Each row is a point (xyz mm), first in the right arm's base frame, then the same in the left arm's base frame.
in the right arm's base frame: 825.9 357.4 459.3
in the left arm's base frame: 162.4 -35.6 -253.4
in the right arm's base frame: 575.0 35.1 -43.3
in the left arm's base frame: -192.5 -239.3 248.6
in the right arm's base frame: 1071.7 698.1 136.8
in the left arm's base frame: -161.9 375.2 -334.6
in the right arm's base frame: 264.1 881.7 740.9
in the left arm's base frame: 795.1 397.9 32.1
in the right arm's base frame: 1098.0 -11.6 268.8
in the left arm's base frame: -212.9 -345.1 -352.7
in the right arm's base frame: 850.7 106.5 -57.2
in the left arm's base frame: -331.6 -160.7 12.4
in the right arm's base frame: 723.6 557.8 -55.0
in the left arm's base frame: -170.6 275.2 74.7
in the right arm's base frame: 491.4 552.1 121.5
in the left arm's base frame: 94.8 224.2 184.6
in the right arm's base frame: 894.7 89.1 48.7
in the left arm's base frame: -269.9 -201.0 -77.2
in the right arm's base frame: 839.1 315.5 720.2
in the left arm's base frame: 363.7 -135.9 -392.8
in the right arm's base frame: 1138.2 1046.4 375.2
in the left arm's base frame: 74.1 660.9 -547.4
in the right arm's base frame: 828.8 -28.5 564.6
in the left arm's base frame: 168.4 -435.2 -270.5
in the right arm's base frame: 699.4 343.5 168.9
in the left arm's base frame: -16.5 14.8 3.5
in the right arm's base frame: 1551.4 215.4 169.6
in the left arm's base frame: -482.4 -91.7 -713.4
